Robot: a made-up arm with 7 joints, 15 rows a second.
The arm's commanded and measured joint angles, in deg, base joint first. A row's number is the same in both.
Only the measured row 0 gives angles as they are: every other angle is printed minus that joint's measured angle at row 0.
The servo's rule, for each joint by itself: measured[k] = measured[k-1] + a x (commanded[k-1-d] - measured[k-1]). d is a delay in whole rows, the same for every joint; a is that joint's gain. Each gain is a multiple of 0.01, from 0.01 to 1. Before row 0 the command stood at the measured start. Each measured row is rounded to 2 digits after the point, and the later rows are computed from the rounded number. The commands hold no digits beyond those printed.
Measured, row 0: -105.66 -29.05 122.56 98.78 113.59 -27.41 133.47
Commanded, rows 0 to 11: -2.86 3.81 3.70 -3.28 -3.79 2.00 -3.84; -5.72 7.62 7.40 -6.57 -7.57 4.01 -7.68; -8.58 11.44 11.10 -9.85 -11.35 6.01 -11.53; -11.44 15.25 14.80 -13.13 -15.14 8.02 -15.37; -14.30 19.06 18.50 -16.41 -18.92 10.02 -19.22; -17.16 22.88 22.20 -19.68 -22.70 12.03 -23.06; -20.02 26.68 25.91 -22.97 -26.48 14.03 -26.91; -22.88 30.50 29.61 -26.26 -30.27 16.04 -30.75; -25.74 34.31 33.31 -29.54 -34.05 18.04 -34.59; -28.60 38.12 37.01 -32.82 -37.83 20.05 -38.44; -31.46 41.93 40.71 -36.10 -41.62 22.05 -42.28; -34.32 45.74 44.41 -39.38 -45.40 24.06 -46.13
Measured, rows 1 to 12: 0.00 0.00 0.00 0.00 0.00 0.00 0.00; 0.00 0.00 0.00 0.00 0.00 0.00 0.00; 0.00 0.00 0.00 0.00 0.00 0.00 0.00; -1.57 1.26 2.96 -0.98 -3.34 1.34 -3.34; -3.85 3.36 6.51 -2.66 -7.06 3.13 -7.12; -6.45 6.03 10.18 -4.82 -10.84 5.06 -10.96; -9.19 9.07 13.88 -7.31 -14.62 7.04 -14.80; -12.00 12.37 17.58 -10.04 -18.40 9.04 -18.65; -14.84 15.84 21.28 -12.93 -22.18 11.04 -22.49; -17.69 19.42 24.98 -15.94 -25.96 13.04 -26.34; -20.54 23.08 28.68 -19.04 -29.75 15.05 -30.18; -23.40 26.79 32.38 -22.19 -33.53 17.05 -34.02
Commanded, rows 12 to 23: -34.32 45.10 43.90 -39.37 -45.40 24.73 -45.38; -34.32 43.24 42.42 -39.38 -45.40 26.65 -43.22; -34.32 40.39 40.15 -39.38 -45.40 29.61 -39.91; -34.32 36.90 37.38 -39.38 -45.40 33.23 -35.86; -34.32 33.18 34.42 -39.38 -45.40 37.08 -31.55; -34.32 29.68 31.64 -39.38 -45.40 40.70 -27.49; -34.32 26.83 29.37 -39.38 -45.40 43.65 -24.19; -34.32 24.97 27.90 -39.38 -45.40 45.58 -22.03; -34.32 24.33 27.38 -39.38 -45.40 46.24 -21.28; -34.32 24.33 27.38 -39.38 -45.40 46.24 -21.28; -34.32 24.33 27.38 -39.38 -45.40 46.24 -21.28; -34.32 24.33 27.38 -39.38 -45.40 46.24 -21.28
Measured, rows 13 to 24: -26.26 30.53 36.08 -25.38 -37.31 19.06 -37.87; -29.12 34.29 39.78 -28.60 -41.10 21.06 -41.71; -31.98 38.07 43.48 -31.83 -44.88 23.07 -45.56; -33.27 40.39 43.82 -34.09 -45.34 24.18 -45.40; -33.85 41.33 42.70 -35.68 -45.39 25.83 -43.50; -34.11 41.02 40.66 -36.79 -45.40 28.36 -40.38; -34.23 39.66 38.04 -37.57 -45.40 31.62 -36.45; -34.28 37.52 35.14 -38.11 -45.40 35.28 -32.19; -34.30 34.93 32.34 -38.49 -45.40 38.91 -28.10; -34.31 32.26 29.96 -38.76 -45.40 42.09 -24.70; -34.32 29.85 28.31 -38.95 -45.40 44.43 -22.38; -34.32 28.03 27.57 -39.08 -45.40 45.64 -21.42
